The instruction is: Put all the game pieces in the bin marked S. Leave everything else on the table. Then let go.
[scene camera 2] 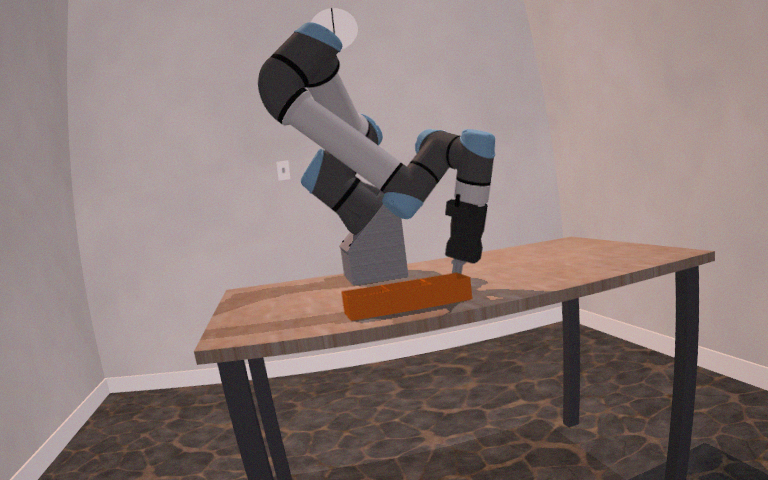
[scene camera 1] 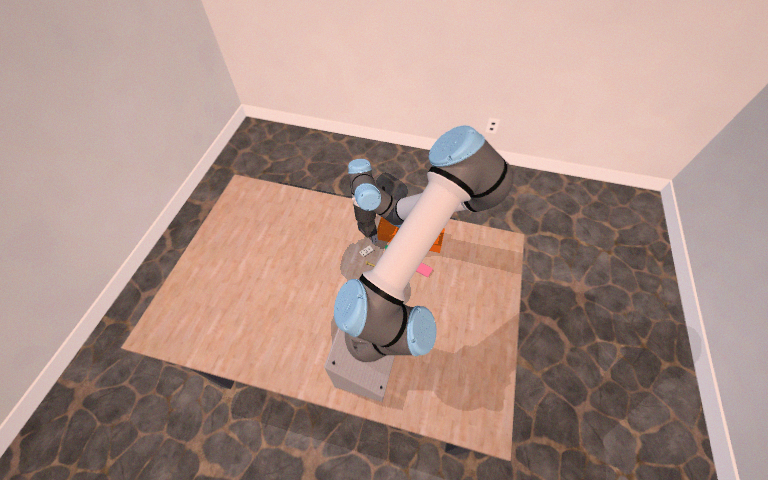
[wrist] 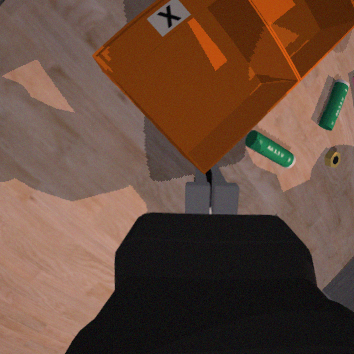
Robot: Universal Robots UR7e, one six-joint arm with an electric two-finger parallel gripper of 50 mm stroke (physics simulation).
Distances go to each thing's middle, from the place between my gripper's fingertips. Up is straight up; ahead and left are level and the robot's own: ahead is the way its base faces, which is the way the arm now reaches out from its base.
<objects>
I see the orange bin row (scene camera 2: 387, 299) 13 cm to the right of my hand, 5 cm ahead of it and 1 cm above it.
</objects>
